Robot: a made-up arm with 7 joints. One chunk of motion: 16 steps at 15 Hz.
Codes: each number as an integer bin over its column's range. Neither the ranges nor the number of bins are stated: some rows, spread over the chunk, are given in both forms.
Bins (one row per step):
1: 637 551 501 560 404 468 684
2: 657 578 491 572 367 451 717
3: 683 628 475 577 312 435 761
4: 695 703 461 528 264 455 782
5: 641 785 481 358 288 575 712
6: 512 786 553 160 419 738 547
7: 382 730 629 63 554 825 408
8: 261 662 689 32 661 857 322
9: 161 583 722 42 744 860 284
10: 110 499 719 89 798 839 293
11: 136 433 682 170 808 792 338
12: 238 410 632 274 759 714 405
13: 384 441 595 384 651 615 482
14: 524 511 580 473 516 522 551
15: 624 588 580 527 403 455 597
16: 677 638 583 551 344 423 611
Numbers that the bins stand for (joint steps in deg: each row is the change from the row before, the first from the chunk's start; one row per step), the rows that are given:
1: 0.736 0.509 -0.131 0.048 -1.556 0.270 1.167
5: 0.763 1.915 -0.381 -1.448 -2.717 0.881 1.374
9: -2.504 0.702 2.634 -3.789 1.847 2.507 -1.796
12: -1.980 -0.338 1.508 -2.070 1.998 1.674 -0.900
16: 1.008 1.032 0.895 -0.019 -2.157 0.014 0.626
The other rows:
2: 0.872 0.671 -0.256 0.137 -1.926 0.173 1.411
3: 1.049 0.972 -0.457 0.174 -2.477 0.082 1.737
4: 1.131 1.422 -0.632 -0.189 -2.957 0.196 1.893
6: -0.115 1.921 0.519 -2.915 -1.406 1.811 0.152
7: -1.000 1.584 1.470 -3.633 -0.054 2.307 -0.878
8: -1.823 1.176 2.221 -3.863 1.017 2.490 -1.515
10: -2.851 0.197 2.596 -3.441 2.388 2.387 -1.730
11: -2.674 -0.199 2.134 -2.841 2.488 2.119 -1.396
13: -0.986 -0.151 1.045 -1.256 0.917 1.109 -0.330
14: -0.033 0.269 0.857 -0.596 -0.435 0.578 0.181
15: 0.647 0.732 0.857 -0.196 -1.566 0.196 0.522

